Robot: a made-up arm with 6 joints. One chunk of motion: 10 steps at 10 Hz.
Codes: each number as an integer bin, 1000 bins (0 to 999) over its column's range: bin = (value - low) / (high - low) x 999, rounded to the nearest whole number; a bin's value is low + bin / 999 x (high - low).
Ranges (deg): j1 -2..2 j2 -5..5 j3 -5..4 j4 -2..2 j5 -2..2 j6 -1..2
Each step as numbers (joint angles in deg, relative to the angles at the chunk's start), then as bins.
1 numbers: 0.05 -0.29 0.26 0.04 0.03 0.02
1 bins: 512 471 584 509 507 340
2 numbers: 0.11 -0.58 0.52 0.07 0.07 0.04
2 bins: 527 442 613 517 517 346
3 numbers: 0.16 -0.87 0.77 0.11 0.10 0.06
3 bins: 539 413 640 527 524 353
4 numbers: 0.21 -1.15 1.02 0.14 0.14 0.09
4 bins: 552 385 668 534 534 363
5 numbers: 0.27 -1.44 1.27 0.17 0.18 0.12
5 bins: 567 356 696 542 544 373
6 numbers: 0.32 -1.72 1.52 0.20 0.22 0.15
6 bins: 579 328 724 549 554 383
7 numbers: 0.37 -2.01 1.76 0.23 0.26 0.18
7 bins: 592 299 750 557 564 393
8 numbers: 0.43 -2.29 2.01 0.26 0.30 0.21
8 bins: 607 271 778 564 574 403
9 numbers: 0.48 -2.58 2.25 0.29 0.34 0.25
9 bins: 619 242 805 572 584 416
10 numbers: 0.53 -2.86 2.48 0.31 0.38 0.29
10 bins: 632 214 830 577 594 430
